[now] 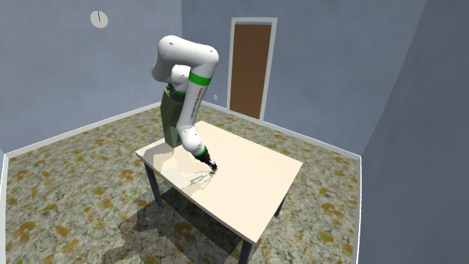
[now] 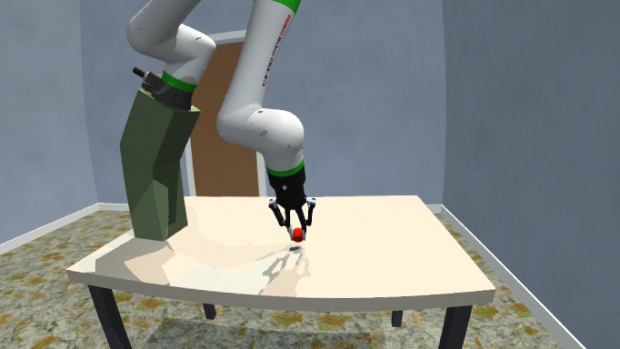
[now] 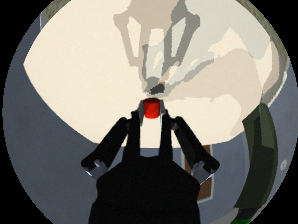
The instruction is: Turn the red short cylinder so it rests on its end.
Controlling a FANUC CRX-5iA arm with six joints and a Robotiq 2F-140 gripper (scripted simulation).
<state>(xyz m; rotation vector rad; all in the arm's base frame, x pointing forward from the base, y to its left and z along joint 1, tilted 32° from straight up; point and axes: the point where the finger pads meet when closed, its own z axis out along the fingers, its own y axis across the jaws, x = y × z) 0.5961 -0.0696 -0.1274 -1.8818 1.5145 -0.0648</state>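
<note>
The red short cylinder lies 1 cm to the left of my hand and 2 cm below it.
</note>
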